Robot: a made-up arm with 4 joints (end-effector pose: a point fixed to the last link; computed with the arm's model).
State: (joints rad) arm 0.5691 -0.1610 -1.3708 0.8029
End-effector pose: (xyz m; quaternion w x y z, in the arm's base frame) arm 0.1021 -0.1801 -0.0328 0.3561 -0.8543 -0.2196 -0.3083
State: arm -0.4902 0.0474 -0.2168 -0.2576
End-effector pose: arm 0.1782 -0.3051 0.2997 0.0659 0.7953 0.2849 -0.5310
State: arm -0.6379 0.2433 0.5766 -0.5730
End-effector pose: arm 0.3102 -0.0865 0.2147 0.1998 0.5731 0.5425 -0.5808
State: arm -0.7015 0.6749 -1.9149 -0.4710
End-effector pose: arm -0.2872 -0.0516 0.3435 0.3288 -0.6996 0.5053 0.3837
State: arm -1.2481 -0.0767 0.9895 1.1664
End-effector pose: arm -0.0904 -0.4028 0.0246 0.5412 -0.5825 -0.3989 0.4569
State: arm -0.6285 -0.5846 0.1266 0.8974
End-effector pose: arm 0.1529 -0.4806 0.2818 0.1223 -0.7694 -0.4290 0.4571
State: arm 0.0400 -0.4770 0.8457 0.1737
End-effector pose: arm 0.4302 0.0062 0.1463 0.1228 0.4167 0.7716 -0.4646
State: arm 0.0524 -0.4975 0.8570 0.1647
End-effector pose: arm 0.4312 0.0114 0.1484 0.1336 0.4098 0.7709 -0.4690
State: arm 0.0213 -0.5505 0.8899 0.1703
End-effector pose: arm 0.4246 -0.0040 0.1367 0.1362 0.3931 0.7574 -0.5033
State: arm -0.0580 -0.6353 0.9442 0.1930
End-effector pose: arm 0.4065 -0.0450 0.1122 0.1244 0.3648 0.7277 -0.5674
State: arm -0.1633 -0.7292 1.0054 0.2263
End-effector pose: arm 0.3767 -0.1029 0.0870 0.0974 0.3311 0.6856 -0.6409
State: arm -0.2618 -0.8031 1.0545 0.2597
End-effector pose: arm 0.3435 -0.1587 0.0719 0.0643 0.3031 0.6438 -0.6996
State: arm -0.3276 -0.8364 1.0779 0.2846
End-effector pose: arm 0.3197 -0.1947 0.0668 0.0380 0.2905 0.6170 -0.7304
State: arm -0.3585 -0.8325 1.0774 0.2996
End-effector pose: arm 0.3100 -0.2093 0.0659 0.0232 0.2928 0.6087 -0.7370
